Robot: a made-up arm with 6 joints. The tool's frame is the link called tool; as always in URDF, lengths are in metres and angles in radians. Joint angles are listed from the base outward. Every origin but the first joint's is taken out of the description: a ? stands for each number. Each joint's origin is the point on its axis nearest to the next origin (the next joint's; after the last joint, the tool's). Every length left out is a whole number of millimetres.
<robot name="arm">
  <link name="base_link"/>
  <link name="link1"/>
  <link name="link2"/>
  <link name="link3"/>
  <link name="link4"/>
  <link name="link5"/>
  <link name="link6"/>
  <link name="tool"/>
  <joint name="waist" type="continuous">
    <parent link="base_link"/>
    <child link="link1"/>
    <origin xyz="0 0 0.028" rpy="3.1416 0 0"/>
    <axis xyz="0 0 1"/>
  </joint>
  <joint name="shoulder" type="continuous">
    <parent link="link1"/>
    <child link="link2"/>
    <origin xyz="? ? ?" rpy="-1.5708 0 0"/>
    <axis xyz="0 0 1"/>
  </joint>
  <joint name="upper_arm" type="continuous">
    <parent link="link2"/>
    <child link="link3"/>
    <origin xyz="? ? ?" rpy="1.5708 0 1.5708"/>
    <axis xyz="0 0 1"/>
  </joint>
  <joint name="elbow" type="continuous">
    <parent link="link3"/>
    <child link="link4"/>
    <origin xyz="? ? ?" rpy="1.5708 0 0"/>
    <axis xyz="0 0 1"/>
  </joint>
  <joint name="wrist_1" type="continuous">
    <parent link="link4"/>
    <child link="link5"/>
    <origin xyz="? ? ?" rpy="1.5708 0 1.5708"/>
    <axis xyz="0 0 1"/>
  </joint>
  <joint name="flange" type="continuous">
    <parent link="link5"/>
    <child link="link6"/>
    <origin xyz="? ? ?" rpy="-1.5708 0 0"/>
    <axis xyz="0 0 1"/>
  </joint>
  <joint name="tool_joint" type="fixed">
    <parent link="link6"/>
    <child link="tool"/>
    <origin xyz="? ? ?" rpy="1.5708 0 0"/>
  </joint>
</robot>
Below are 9 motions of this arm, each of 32 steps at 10 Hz.
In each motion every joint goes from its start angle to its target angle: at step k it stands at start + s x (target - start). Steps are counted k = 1, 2, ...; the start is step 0. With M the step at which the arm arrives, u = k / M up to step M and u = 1 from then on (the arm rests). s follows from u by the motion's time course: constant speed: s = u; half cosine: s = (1 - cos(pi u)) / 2; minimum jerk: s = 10 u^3 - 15 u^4 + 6 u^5.
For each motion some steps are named. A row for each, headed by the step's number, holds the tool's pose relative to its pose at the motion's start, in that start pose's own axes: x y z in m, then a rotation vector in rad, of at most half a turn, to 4 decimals.
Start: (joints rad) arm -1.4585 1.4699 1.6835 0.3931 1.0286 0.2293
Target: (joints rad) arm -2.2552 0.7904 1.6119 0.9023 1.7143 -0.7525
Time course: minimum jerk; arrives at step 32
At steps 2, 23, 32:
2: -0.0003 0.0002 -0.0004 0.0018 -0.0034 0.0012
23: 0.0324 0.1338 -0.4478 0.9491 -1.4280 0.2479
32: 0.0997 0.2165 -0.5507 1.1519 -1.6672 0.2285

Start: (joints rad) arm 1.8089 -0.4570 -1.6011 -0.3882 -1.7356 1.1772
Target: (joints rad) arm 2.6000 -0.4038 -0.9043 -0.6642 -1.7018 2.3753
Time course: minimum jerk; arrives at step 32
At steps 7, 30, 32:
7: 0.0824 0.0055 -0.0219 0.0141 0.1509 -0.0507
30: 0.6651 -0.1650 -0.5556 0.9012 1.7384 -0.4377
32: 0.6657 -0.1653 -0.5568 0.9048 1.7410 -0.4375

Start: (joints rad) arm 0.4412 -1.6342 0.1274 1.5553 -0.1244 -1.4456
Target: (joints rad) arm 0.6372 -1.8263 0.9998 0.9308 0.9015 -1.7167
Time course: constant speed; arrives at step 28
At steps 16, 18, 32:
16: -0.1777 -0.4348 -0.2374 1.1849 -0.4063 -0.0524
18: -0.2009 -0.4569 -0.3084 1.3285 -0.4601 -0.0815
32: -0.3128 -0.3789 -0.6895 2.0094 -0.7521 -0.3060

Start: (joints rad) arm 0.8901 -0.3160 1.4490 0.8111 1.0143 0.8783
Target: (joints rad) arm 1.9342 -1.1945 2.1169 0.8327 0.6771 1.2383
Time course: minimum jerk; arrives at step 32
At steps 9, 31, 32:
9: -0.0060 -0.0301 0.0476 0.0276 -0.1814 -0.0155
31: -0.2390 -0.0354 0.5043 -0.1432 -1.3004 0.2815
32: -0.2391 -0.0353 0.5045 -0.1434 -1.3008 0.2817

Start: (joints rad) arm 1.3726 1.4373 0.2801 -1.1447 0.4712 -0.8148
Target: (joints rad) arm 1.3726 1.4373 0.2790 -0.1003 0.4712 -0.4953
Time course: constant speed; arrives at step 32
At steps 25, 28, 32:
25: 0.3266 -0.1186 -0.1044 0.2908 0.9740 -0.2392
28: 0.3513 -0.1346 -0.1357 0.3311 1.0900 -0.2642
32: 0.3777 -0.1548 -0.1812 0.3870 1.2442 -0.2965

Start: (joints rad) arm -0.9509 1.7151 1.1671 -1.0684 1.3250 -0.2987
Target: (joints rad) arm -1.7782 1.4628 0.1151 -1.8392 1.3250 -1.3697
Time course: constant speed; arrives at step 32
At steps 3, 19, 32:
3: 0.0137 0.0036 0.0022 -0.0697 -0.0859 0.0337
19: 0.0615 -0.0839 -0.0011 -0.2883 -0.5613 0.3198
32: 0.0804 -0.3104 -0.0346 -0.2757 -1.0039 0.6177

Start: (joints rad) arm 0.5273 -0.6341 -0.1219 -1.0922 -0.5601 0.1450
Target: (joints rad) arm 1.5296 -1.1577 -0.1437 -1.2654 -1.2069 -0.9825
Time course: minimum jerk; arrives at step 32
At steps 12, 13, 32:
12: 0.0932 0.0415 -0.0387 -0.1542 -0.2662 -0.4165
13: 0.1151 0.0500 -0.0490 -0.1975 -0.3166 -0.4930
32: 0.5290 0.0179 -0.2583 -1.1101 -0.7760 -1.2677

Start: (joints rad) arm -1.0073 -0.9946 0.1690 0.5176 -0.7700 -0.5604
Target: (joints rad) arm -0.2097 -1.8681 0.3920 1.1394 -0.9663 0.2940
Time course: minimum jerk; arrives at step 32
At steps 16, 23, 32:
16: 0.2277 0.0548 -0.1740 -0.1285 1.2892 0.0793
23: 0.1138 0.0865 -0.2510 -0.2678 2.1476 0.3531
32: 0.0352 0.0861 -0.2211 -0.3608 2.4385 0.5244

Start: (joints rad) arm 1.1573 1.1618 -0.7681 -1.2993 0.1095 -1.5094
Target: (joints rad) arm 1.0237 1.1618 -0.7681 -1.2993 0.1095 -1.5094
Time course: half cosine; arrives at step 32
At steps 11, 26, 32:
11: 0.0048 0.0026 -0.0085 -0.0274 -0.0117 -0.0190
26: 0.0172 0.0076 -0.0295 -0.0949 -0.0406 -0.0657
32: 0.0189 0.0081 -0.0323 -0.1036 -0.0443 -0.0717

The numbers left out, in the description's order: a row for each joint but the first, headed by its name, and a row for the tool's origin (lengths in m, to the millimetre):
shoulder: 0.02 -0.604 0
upper_arm: 0.233 0.005 0
elbow: -0.086 0.322 0
wrist_1: -0.048 0.071 0
flange: -0.243 0.203 0
tool: 0.096 -0.27 0

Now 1 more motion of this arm.
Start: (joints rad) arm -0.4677 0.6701 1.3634 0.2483 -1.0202 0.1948
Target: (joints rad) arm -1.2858 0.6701 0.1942 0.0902 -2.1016 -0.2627
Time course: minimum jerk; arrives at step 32
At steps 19, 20, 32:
19: -0.2880 0.0486 -0.0935 -0.3213 -0.7158 -0.5758
20: -0.3138 0.0534 -0.0960 -0.3347 -0.7826 -0.6009
32: -0.4563 0.0792 -0.0925 -0.3496 -1.1284 -0.6975

